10 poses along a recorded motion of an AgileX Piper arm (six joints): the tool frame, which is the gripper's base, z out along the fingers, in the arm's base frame.
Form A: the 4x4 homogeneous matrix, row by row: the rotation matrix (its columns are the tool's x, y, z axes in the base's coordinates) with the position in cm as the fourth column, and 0 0 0 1 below. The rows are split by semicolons.
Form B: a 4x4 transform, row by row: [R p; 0 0 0 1], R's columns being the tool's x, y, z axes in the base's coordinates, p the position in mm. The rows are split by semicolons. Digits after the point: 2 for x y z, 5 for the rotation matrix.
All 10 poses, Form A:
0.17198 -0.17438 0.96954 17.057; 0.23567 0.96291 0.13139 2.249; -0.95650 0.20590 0.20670 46.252; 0 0 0 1
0.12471 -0.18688 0.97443 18.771; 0.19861 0.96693 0.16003 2.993; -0.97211 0.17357 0.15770 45.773; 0 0 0 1
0.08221 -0.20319 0.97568 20.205; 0.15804 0.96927 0.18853 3.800; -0.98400 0.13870 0.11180 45.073; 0 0 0 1
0.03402 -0.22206 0.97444 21.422; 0.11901 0.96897 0.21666 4.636; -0.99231 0.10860 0.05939 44.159; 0 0 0 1
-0.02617 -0.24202 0.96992 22.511; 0.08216 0.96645 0.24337 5.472; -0.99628 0.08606 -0.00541 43.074; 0 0 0 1
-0.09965 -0.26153 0.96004 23.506; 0.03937 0.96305 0.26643 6.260; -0.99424 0.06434 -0.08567 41.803; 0 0 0 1
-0.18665 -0.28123 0.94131 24.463; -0.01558 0.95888 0.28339 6.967; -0.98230 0.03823 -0.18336 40.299; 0 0 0 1
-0.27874 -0.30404 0.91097 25.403; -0.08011 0.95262 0.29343 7.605; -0.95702 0.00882 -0.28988 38.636; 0 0 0 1
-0.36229 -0.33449 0.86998 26.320; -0.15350 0.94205 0.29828 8.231; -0.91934 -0.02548 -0.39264 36.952; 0 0 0 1
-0.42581 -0.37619 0.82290 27.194; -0.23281 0.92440 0.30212 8.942; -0.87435 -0.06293 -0.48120 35.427; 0 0 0 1
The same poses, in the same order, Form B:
0.17198 -0.17438 0.96954 170.57; 0.23567 0.96291 0.13139 22.49; -0.95650 0.20590 0.20670 462.52; 0 0 0 1
0.12471 -0.18688 0.97443 187.71; 0.19861 0.96693 0.16003 29.93; -0.97211 0.17357 0.15770 457.73; 0 0 0 1
0.08221 -0.20319 0.97568 202.05; 0.15804 0.96927 0.18853 38.00; -0.98400 0.13870 0.11180 450.73; 0 0 0 1
0.03402 -0.22206 0.97444 214.22; 0.11901 0.96897 0.21666 46.36; -0.99231 0.10860 0.05939 441.59; 0 0 0 1
-0.02617 -0.24202 0.96992 225.11; 0.08216 0.96645 0.24337 54.72; -0.99628 0.08606 -0.00541 430.74; 0 0 0 1
-0.09965 -0.26153 0.96004 235.06; 0.03937 0.96305 0.26643 62.60; -0.99424 0.06434 -0.08567 418.03; 0 0 0 1
-0.18665 -0.28123 0.94131 244.63; -0.01558 0.95888 0.28339 69.67; -0.98230 0.03823 -0.18336 402.99; 0 0 0 1
-0.27874 -0.30404 0.91097 254.03; -0.08011 0.95262 0.29343 76.05; -0.95702 0.00882 -0.28988 386.36; 0 0 0 1
-0.36229 -0.33449 0.86998 263.20; -0.15350 0.94205 0.29828 82.31; -0.91934 -0.02548 -0.39264 369.52; 0 0 0 1
-0.42581 -0.37619 0.82290 271.94; -0.23281 0.92440 0.30212 89.42; -0.87435 -0.06293 -0.48120 354.27; 0 0 0 1

